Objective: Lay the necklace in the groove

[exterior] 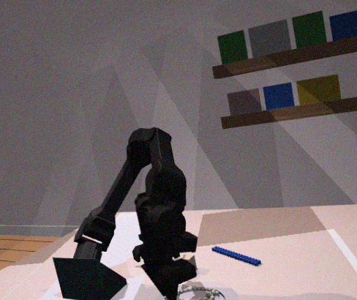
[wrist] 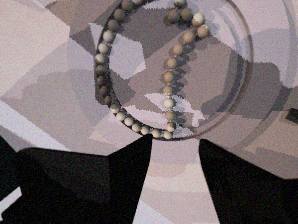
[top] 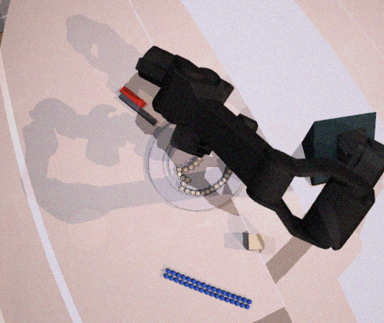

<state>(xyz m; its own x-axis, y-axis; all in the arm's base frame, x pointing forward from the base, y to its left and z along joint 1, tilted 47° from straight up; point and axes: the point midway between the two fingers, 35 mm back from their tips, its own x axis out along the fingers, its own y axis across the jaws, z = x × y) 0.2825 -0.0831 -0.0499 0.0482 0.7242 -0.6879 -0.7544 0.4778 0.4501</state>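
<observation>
The round bead board is 40 mm to the left of my gripper tip, 40 mm below it and 30 mm ahead of it. The rest, counted from my gripper tip: small beige cube: 230 mm to the left, 50 mm behind, 30 mm below; then grey block: 140 mm ahead, 120 mm to the right, 40 mm below.
</observation>
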